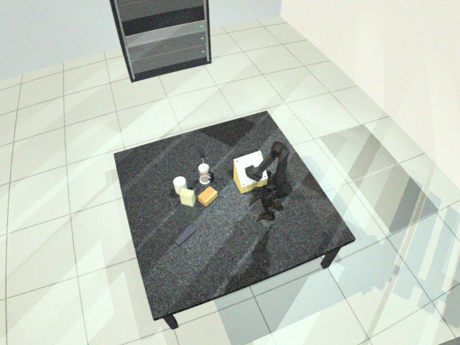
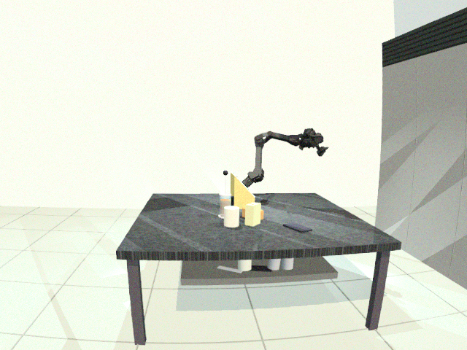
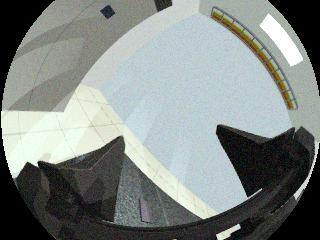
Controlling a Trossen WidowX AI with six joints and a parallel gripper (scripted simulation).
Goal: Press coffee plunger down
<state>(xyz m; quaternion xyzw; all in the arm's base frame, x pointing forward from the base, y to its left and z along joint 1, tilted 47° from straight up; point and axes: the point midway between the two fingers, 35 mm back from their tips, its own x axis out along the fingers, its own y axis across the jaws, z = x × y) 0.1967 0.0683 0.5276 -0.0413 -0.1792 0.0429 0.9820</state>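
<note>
Right now my gripper tip is 60 cm to the left of the coffee press and 31 cm above it. Also, from my gripper tip: pale yellow block (49 cm to the right, 38 cm below, 18 cm ahead); orange block (46 cm to the right, 41 cm below, 6 cm ahead).
</note>
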